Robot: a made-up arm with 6 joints. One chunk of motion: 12 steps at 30 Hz.
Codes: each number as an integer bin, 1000 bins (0 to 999) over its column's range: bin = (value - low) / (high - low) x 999, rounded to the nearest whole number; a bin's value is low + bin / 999 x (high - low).
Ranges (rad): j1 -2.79..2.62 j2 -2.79..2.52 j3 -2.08..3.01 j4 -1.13..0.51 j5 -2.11..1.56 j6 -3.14..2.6
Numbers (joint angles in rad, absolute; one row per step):
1: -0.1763 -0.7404 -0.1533 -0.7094 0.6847 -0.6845
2: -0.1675 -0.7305 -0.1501 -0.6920 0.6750 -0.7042
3: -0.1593 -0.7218 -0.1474 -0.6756 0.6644 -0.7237
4: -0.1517 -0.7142 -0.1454 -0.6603 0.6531 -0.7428
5: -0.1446 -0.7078 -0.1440 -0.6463 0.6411 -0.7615
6: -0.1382 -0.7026 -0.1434 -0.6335 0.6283 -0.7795
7: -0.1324 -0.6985 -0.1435 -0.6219 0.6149 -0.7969
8: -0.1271 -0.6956 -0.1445 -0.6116 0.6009 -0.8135
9: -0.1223 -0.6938 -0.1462 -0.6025 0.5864 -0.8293
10: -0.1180 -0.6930 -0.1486 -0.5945 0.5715 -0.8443
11: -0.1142 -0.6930 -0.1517 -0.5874 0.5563 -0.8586
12: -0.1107 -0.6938 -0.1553 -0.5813 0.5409 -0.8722
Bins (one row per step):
1: 483 386 378 256 761 427
2: 484 387 379 267 758 424
3: 486 389 379 277 755 421
4: 487 391 380 286 752 417
5: 488 392 380 295 749 414
6: 490 393 380 302 745 411
7: 491 393 380 310 742 408
8: 492 394 380 316 738 405
9: 493 394 380 321 734 402
10: 493 395 379 326 730 400
11: 494 395 378 331 726 397
12: 495 394 378 334 722 395

